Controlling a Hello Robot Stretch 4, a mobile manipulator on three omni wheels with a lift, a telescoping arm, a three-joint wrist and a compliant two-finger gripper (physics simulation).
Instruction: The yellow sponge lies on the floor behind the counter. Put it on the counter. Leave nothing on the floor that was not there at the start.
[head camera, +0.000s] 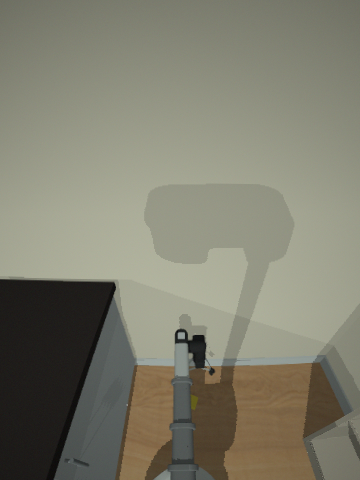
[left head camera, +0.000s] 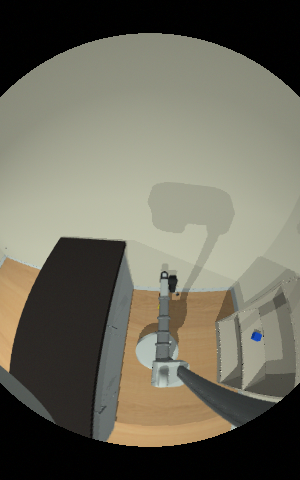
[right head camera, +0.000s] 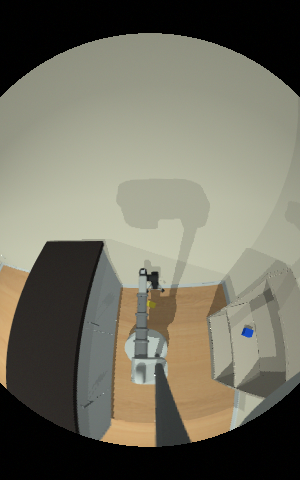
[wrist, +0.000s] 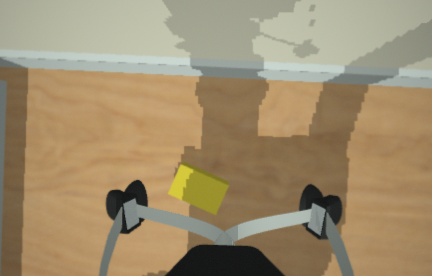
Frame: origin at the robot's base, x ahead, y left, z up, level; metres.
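Where they show: gripper, between the fingertips: (head camera: 197, 373) (left head camera: 168, 294) (right head camera: 154, 291) (wrist: 222, 199).
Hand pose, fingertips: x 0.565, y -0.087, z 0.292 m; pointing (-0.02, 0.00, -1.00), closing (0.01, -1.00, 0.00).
Each offset is from my fingertips to the centre of the thing. "spot": to the spot under its first point. Level surfaces: height alone.
The yellow sponge @[0.051 m back, 0.044 m left, 0.297 m down] (head camera: 194, 402) (right head camera: 151, 304) (wrist: 199, 189) lies on the wooden floor; in the left head camera view a sliver of the sponge (left head camera: 159, 306) shows beside the arm. My gripper (wrist: 222, 199) is open and empty, held above the floor. In the wrist view the sponge appears between the two fingertips, nearer the left one, turned at an angle and partly in shadow. The counter @[0.590 m up] (head camera: 45, 370) (left head camera: 65, 320) (right head camera: 52, 320), with a dark top and grey side, stands left of the arm. In the head camera view the arm hides part of the sponge.
A wall with a pale baseboard (head camera: 270, 361) (wrist: 135, 65) runs beyond the sponge. An open beige shelf unit @[spot: 0.647 m back, 0.606 m right, 0.264 m down] (left head camera: 218, 350) (right head camera: 211, 345) stands at the right, with a blue block @[0.569 m back, 0.755 m right, 0.219 m up] (left head camera: 256, 336) (right head camera: 247, 332) in it. The floor @[0.320 m down] (head camera: 270, 410) lies between counter and shelf unit.
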